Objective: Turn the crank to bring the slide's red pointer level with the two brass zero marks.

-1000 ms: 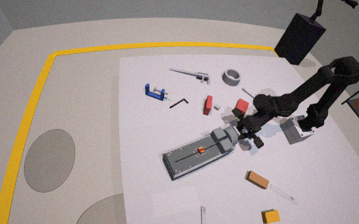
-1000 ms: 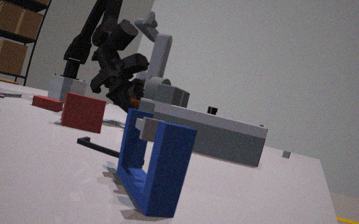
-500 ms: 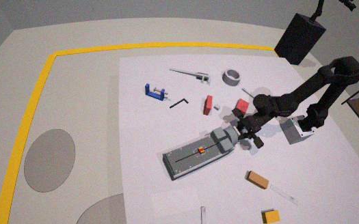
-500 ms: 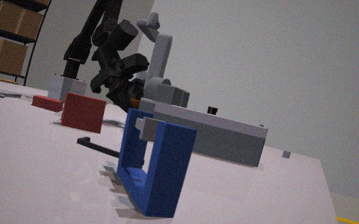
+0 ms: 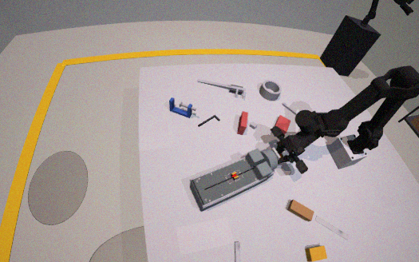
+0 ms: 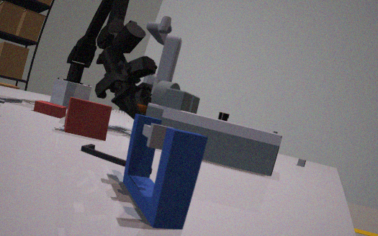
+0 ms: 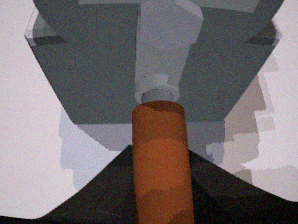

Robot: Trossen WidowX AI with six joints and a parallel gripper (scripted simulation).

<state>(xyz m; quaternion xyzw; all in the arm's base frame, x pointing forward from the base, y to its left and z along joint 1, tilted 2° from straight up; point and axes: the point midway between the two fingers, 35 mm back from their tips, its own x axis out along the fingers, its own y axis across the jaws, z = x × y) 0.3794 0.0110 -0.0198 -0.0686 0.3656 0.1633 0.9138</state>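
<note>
Right now the crank handle is 2 cm behind my gripper tip, 1 cm to the right of it and 3 cm above it. Also, from my gripper tip: tan block (8 cm behind, 18 cm to the left, 2 cm below); then red pointer (16 cm ahead, 6 cm to the left, 5 cm above); then black hex key (18 cm ahead, 22 cm to the right, 3 cm below).
</note>
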